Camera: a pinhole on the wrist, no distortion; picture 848 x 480 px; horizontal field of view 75.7 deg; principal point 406.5 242.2 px. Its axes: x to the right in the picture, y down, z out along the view. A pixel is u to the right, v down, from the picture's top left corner.
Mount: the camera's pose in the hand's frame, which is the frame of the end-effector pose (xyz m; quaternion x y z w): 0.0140 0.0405 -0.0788 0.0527 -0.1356 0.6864 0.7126
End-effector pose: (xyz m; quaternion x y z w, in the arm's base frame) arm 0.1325 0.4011 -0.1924 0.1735 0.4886 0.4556 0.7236
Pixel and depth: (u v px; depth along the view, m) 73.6 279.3 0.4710
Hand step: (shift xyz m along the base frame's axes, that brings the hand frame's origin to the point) 0.4196 -0.1979 -0.0696
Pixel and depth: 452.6 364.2 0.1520
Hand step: 0.0461 -0.0106 0.0619
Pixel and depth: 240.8 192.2 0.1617
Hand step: 0.0812 -0.0069 -0.0093
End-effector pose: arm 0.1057 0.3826 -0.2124 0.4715 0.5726 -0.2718 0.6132
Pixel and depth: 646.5 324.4 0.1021
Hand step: 0.0611 -0.0050 0.0247
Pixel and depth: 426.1 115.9 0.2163
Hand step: 0.0583 -0.1177 -0.0527
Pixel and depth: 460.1 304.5 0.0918
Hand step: 0.0257 -0.0002 0.0128
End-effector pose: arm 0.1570 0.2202 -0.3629 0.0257 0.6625 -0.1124 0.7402
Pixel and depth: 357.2 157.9 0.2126
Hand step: 0.1152 -0.0601 -0.0014
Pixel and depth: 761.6 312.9 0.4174
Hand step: 0.4085 0.1297 0.1084
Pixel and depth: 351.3 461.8 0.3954
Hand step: 0.2274 -0.1158 0.2331
